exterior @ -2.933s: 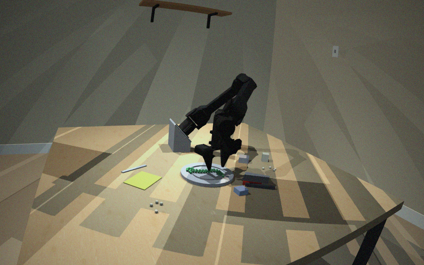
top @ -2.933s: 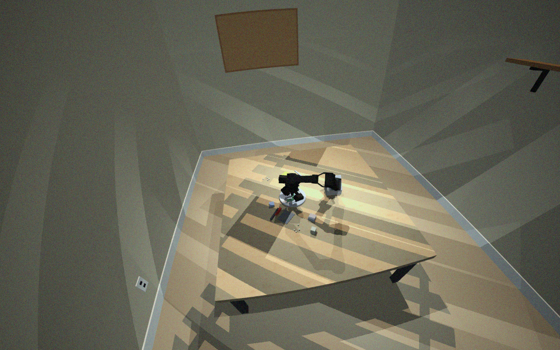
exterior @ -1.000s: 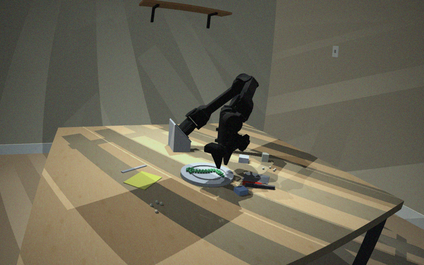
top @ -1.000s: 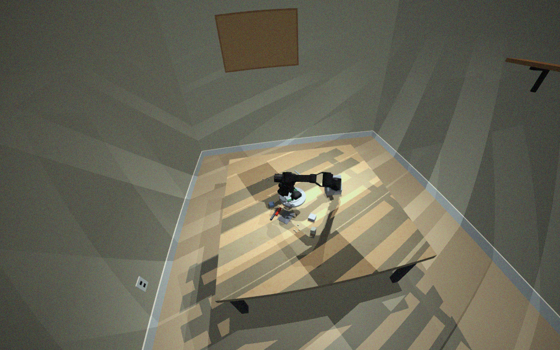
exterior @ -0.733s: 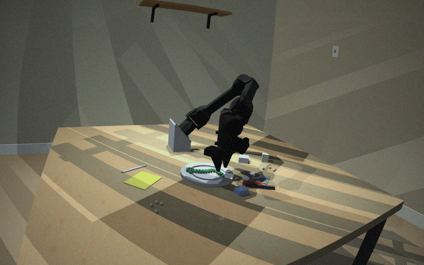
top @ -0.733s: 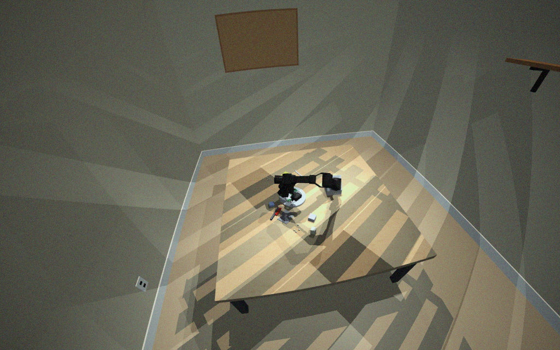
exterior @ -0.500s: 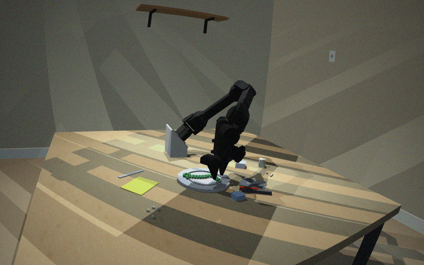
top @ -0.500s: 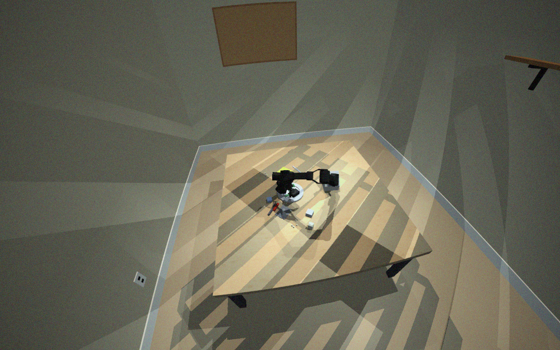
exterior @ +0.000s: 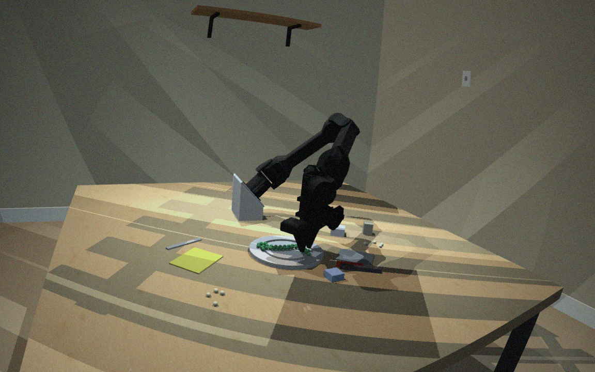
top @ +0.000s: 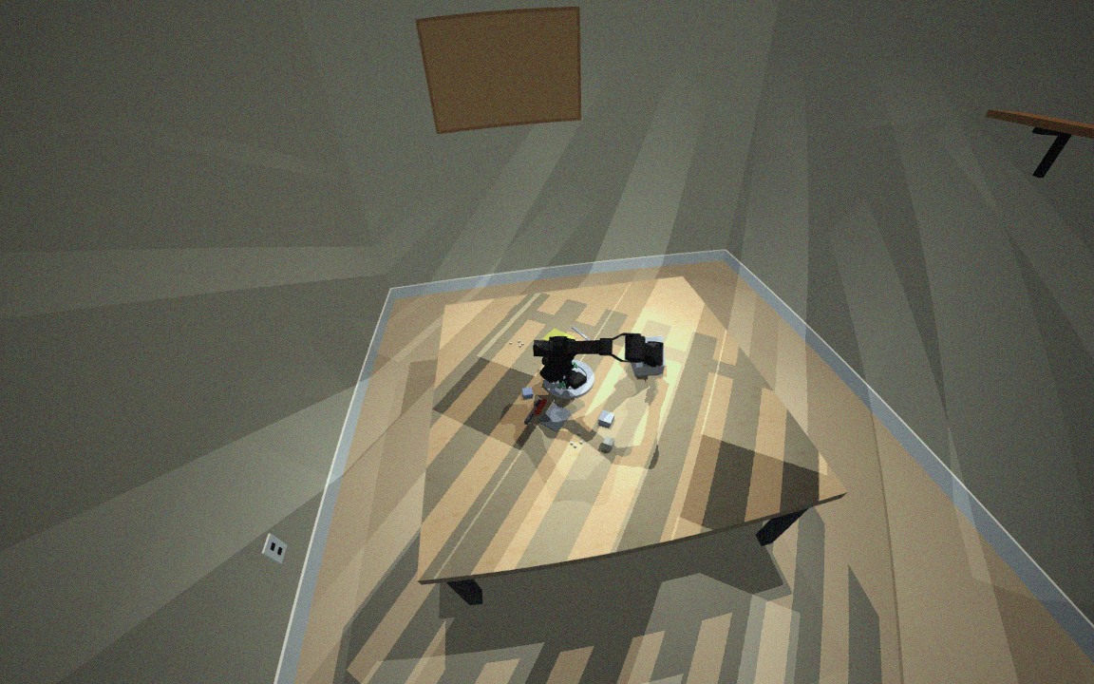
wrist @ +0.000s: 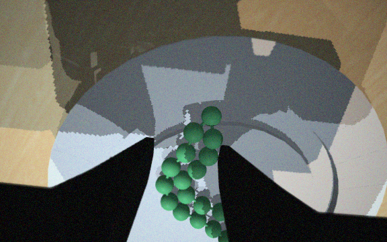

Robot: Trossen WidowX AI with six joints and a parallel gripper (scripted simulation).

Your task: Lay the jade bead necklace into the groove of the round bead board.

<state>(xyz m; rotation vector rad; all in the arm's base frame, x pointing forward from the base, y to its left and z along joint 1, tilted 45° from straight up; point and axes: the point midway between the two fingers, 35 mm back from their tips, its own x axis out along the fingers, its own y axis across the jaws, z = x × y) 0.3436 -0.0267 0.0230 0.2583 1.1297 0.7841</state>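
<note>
The round grey bead board is 40 mm to the right of my gripper tip, 30 mm behind it and 10 mm below it. From my gripper tip the other things lie so: grey plate 130 mm to the left, 70 mm ahead, 10 mm below; then blue block 140 mm ahead, 10 mm to the right, 10 mm below; then red and black pen 120 mm ahead, 80 mm to the left, 10 mm below.
</note>
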